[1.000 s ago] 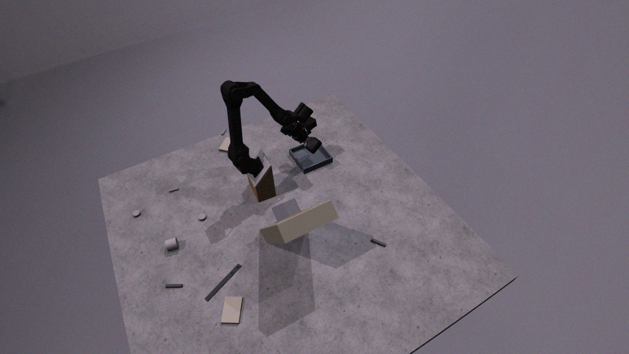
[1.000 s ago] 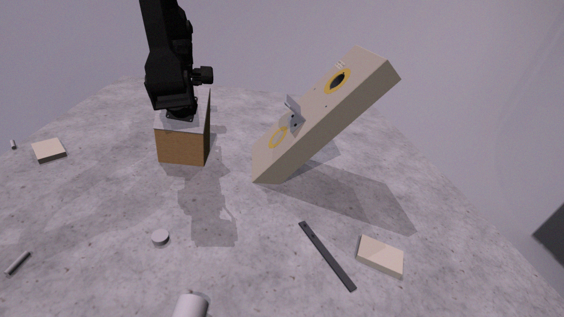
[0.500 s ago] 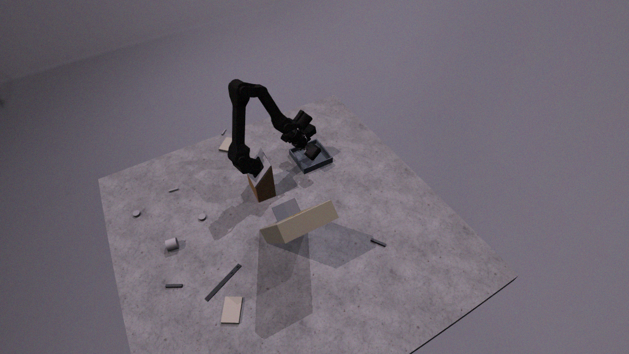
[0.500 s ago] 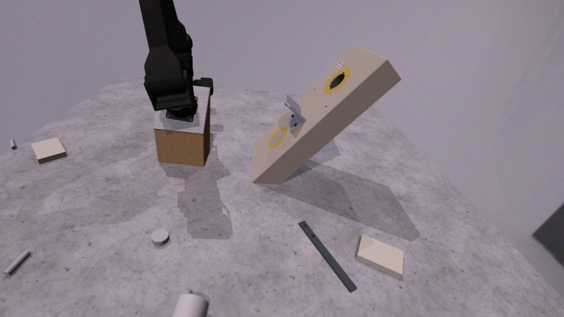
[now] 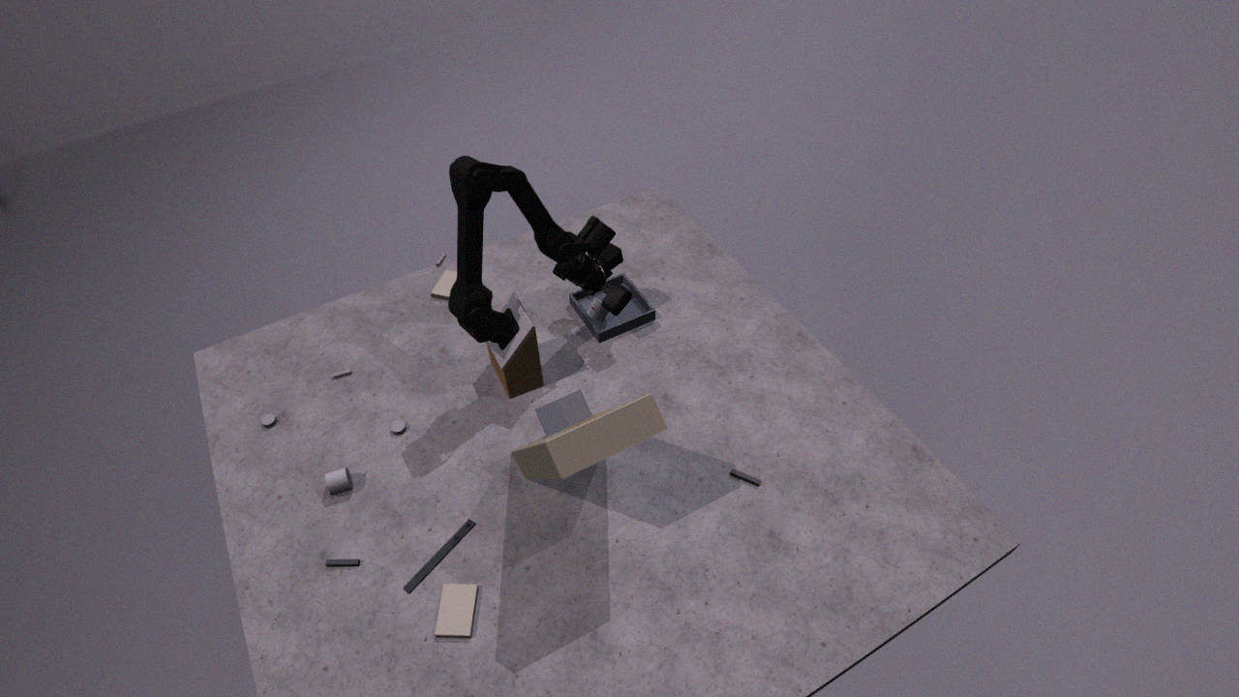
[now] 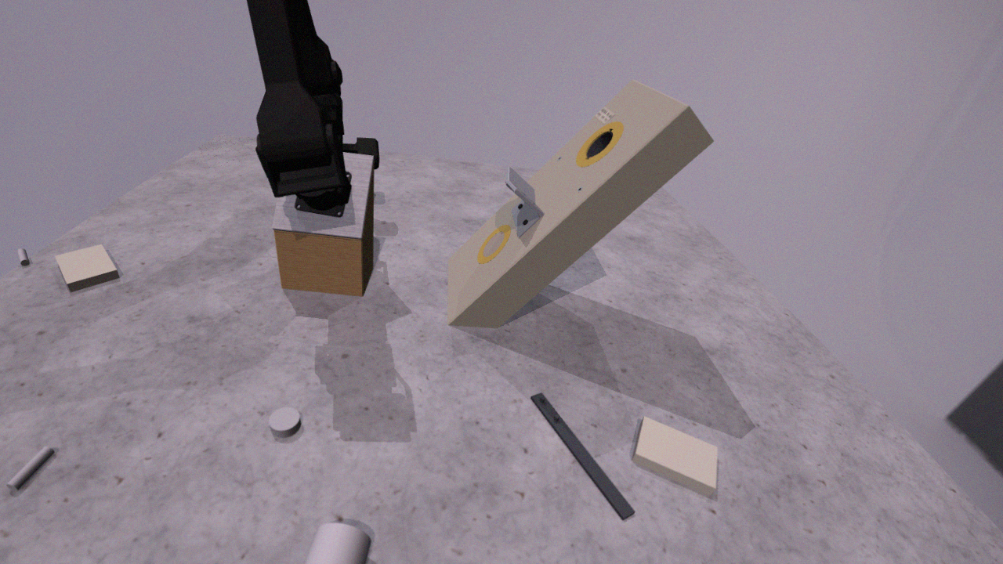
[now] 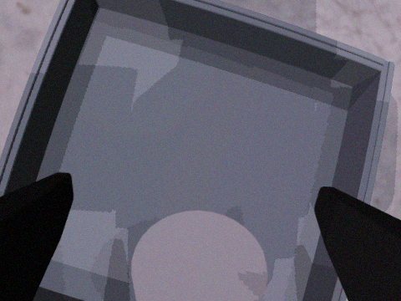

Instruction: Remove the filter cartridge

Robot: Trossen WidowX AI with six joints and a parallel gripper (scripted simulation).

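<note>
Right now my gripper tip is 10 mm short of the round filter cartridge, 30 mm to the left of it and 20 mm above it. Round my gripper tip: dark-rimmed tray (10 mm to the left, 40 mm below); beige service panel (420 mm ahead, 240 mm to the right, 130 mm above); grey bracket (360 mm ahead, 250 mm to the right, 110 mm above).
</note>
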